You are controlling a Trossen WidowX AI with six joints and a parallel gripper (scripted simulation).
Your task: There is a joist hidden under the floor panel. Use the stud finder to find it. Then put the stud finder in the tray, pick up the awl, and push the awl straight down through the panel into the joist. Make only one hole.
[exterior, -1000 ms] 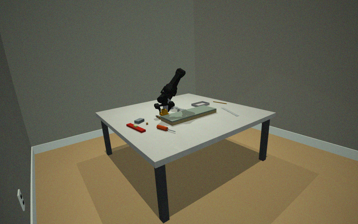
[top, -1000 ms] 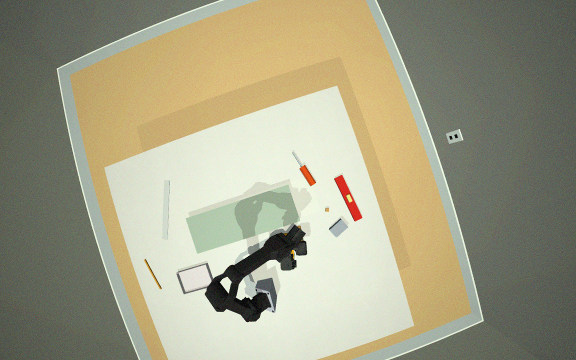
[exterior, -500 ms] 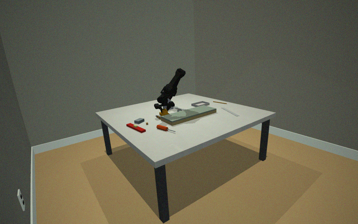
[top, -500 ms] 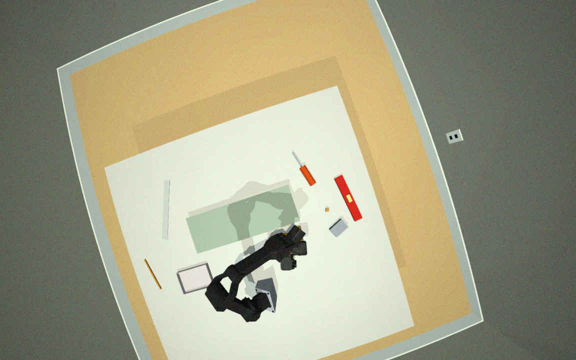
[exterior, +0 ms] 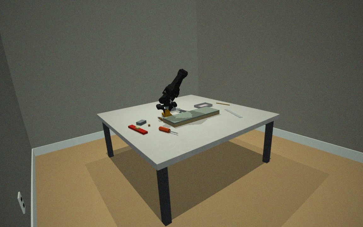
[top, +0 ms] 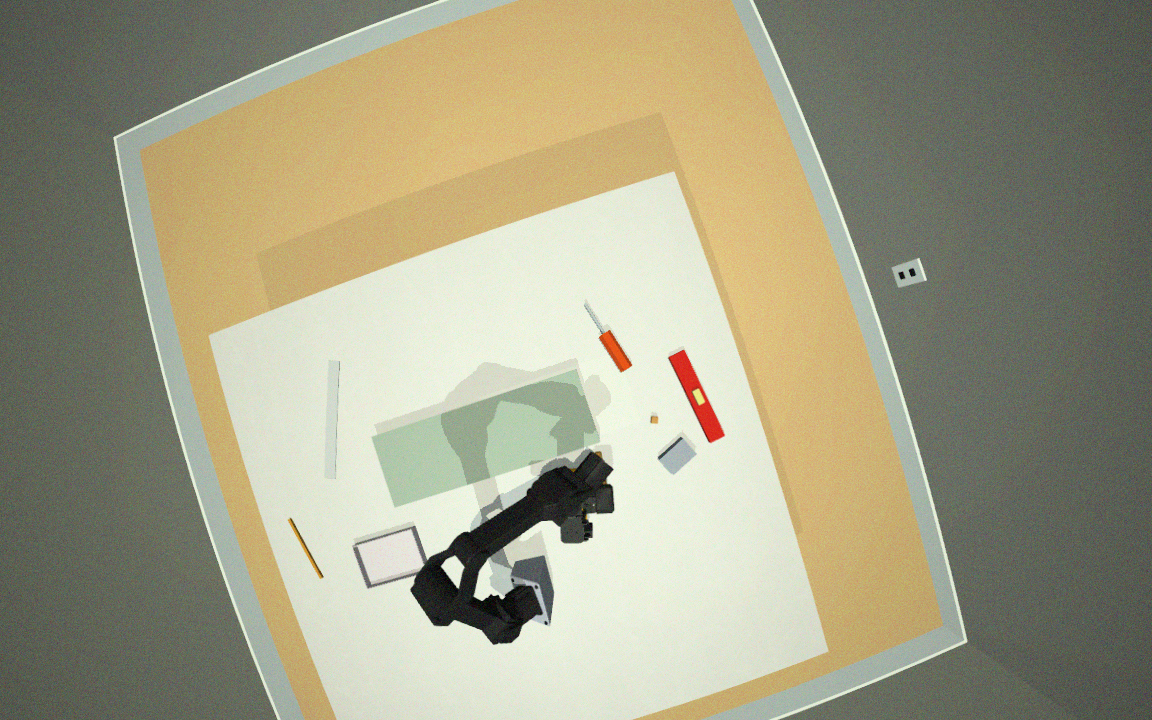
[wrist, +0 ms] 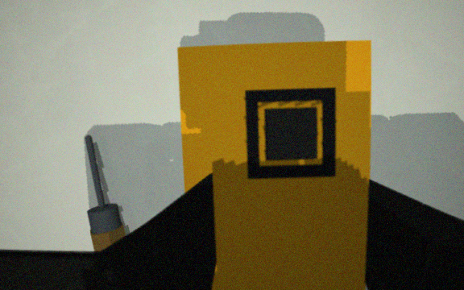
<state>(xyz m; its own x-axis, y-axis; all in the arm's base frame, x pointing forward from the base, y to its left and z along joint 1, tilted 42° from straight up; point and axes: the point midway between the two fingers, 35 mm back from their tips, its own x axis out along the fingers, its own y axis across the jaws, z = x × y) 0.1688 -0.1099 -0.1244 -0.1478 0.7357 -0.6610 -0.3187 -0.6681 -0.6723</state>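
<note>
Right now my gripper tip is 80 mm to the left of the awl, 30 mm above it and 10 mm short of it. Round my gripper tip: yellow stud finder: 20 mm above; then grey block: 270 mm to the right, 20 mm below; then small brown cube: 250 mm to the right, 100 mm ahead, 30 mm below.
</note>
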